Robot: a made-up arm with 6 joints. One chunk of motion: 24 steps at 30 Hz.
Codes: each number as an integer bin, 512 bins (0 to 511) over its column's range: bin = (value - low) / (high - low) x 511, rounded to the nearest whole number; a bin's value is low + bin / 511 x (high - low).
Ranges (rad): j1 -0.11..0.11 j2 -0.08..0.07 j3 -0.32..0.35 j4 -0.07..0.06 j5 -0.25..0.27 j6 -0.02..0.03
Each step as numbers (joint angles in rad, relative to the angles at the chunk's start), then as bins.
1 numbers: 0.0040 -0.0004 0.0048 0.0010 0.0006 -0.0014
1 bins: 265 271 248 279 246 190
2 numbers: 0.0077 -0.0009 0.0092 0.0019 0.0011 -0.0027
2 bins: 273 269 251 283 247 177
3 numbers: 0.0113 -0.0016 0.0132 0.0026 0.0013 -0.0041
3 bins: 282 267 254 285 247 162
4 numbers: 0.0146 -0.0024 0.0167 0.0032 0.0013 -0.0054
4 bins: 289 264 257 288 247 149
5 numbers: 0.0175 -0.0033 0.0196 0.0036 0.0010 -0.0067
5 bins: 296 261 259 289 247 136
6 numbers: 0.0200 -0.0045 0.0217 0.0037 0.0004 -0.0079
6 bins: 302 257 261 290 246 124
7 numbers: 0.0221 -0.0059 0.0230 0.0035 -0.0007 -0.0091
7 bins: 307 252 262 289 245 111
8 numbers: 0.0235 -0.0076 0.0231 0.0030 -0.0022 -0.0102
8 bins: 310 247 262 287 244 100
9 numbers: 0.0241 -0.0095 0.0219 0.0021 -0.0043 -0.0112
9 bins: 311 240 261 283 241 90
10 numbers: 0.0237 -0.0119 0.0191 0.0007 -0.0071 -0.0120
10 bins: 311 232 259 278 239 82
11 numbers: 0.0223 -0.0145 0.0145 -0.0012 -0.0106 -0.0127
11 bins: 307 223 255 270 235 75
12 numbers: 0.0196 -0.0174 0.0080 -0.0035 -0.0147 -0.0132
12 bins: 301 213 250 261 231 69
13 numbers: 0.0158 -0.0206 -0.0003 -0.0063 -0.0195 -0.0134
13 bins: 292 202 244 250 227 67
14 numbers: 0.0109 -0.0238 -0.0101 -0.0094 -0.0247 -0.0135
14 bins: 281 191 236 238 221 66
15 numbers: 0.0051 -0.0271 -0.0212 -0.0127 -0.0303 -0.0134
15 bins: 267 180 228 225 216 67
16 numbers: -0.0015 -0.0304 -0.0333 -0.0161 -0.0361 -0.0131
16 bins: 252 169 219 212 210 71
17 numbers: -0.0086 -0.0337 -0.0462 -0.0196 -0.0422 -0.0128
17 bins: 236 158 209 198 204 74
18 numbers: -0.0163 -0.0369 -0.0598 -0.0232 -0.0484 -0.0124
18 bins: 218 147 198 184 198 78
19 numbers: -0.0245 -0.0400 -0.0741 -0.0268 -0.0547 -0.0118
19 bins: 199 136 188 170 192 84
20 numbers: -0.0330 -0.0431 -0.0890 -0.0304 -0.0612 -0.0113
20 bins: 179 126 176 156 186 89
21 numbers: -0.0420 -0.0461 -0.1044 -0.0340 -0.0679 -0.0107
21 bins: 158 115 164 142 179 95
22 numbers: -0.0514 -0.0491 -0.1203 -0.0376 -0.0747 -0.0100
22 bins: 136 105 152 127 172 102
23 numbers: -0.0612 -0.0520 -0.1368 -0.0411 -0.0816 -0.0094
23 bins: 113 95 140 114 165 108
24 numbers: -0.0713 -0.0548 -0.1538 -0.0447 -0.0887 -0.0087
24 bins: 90 86 127 99 159 115
